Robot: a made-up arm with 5 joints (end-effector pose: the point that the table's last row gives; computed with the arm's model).
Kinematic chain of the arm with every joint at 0, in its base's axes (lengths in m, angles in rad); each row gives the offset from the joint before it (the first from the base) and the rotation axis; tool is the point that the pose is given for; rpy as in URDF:
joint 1: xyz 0.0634 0 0.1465 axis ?
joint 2: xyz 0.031 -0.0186 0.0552 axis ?
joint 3: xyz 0.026 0 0.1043 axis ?
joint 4: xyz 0.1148 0 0.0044 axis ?
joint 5: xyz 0.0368 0.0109 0 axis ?
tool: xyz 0 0 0 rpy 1.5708 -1.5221 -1.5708
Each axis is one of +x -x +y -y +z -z.
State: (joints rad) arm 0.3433 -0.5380 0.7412 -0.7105 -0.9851
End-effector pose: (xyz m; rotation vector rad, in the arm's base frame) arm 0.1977 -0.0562 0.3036 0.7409 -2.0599 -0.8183
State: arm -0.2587 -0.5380 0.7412 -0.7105 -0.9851
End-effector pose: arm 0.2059 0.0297 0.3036 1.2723 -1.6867 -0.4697
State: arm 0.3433 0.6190 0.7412 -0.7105 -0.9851
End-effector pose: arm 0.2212 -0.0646 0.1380 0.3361 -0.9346 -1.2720
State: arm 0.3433 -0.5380 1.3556 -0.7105 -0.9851
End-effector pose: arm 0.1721 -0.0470 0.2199 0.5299 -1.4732 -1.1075
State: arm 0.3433 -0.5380 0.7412 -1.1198 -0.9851
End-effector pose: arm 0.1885 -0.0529 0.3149 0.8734 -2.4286 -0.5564
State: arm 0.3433 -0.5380 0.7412 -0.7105 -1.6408
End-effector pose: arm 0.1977 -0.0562 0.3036 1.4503 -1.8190 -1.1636
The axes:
joint 1: -z
joint 2: +y
joint 3: +y
joint 4: +y
joint 5: -x

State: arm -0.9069 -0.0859 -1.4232 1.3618 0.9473
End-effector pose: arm 0.1231 0.0638 0.4281 0.0079 -1.9115 1.2944
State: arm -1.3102 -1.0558 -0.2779 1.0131 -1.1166
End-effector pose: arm 0.0736 0.0083 0.3999 1.7886 -0.6187 0.0989
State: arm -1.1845 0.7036 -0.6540 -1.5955 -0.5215
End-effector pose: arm 0.1587 0.2139 0.2999 2.3978 -1.9929 0.0117
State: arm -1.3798 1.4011 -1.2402 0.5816 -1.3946
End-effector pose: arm 0.1240 0.2728 0.1548 0.8179 -0.1314 -0.0598
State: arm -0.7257 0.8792 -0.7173 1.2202 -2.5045
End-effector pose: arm 0.2546 0.1594 0.1979 0.2172 0.0149 -1.8214
